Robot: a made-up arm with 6 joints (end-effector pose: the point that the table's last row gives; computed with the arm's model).
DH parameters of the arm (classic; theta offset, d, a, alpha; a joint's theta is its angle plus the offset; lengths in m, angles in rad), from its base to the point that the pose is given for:
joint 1: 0 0.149 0 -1.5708
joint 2: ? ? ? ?
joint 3: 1.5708 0.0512 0 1.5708
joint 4: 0 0.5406 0 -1.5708
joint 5: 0 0 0 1.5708
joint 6: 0 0.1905 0 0
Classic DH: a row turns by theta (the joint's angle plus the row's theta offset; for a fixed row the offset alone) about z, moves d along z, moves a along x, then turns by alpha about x.
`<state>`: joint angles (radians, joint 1 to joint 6).
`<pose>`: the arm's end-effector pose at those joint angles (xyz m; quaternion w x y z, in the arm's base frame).
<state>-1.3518 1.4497 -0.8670 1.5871 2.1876 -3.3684</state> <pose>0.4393 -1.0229 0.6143 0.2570 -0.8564 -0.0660 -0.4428</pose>
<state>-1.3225 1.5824 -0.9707 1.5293 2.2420 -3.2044</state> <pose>0.4676 -1.0296 0.4810 0.2992 -0.8739 0.0135 -0.3828</pose>
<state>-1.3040 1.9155 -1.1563 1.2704 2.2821 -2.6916</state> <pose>0.4808 -1.0422 0.1291 0.3742 -0.8288 0.3563 -0.2146</pose>
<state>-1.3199 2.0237 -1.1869 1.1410 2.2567 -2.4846</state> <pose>0.4603 -1.0498 0.0060 0.3807 -0.7567 0.5091 -0.1524</pose>
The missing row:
joint 2: -1.5708 0 0.8655 0
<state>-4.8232 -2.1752 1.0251 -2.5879 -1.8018 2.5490</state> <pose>-0.2696 -1.0782 0.0041 0.8161 -0.4043 -0.0732 0.4064</pose>
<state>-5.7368 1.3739 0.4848 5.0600 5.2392 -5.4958</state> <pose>1.1531 0.9424 0.1914 0.6330 -0.5270 0.3905 0.4112</pose>
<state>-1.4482 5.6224 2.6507 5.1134 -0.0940 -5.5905</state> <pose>0.0841 -0.1294 0.5415 0.3493 0.3655 0.7431 -0.4383</pose>
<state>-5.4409 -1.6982 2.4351 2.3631 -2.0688 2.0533</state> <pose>-0.2622 -0.3934 0.2919 0.1169 -0.6166 0.7120 -0.3151</pose>
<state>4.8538 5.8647 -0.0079 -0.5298 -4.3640 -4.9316</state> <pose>-0.0964 0.3981 1.4367 0.7040 0.6880 -0.1199 -0.1290</pose>
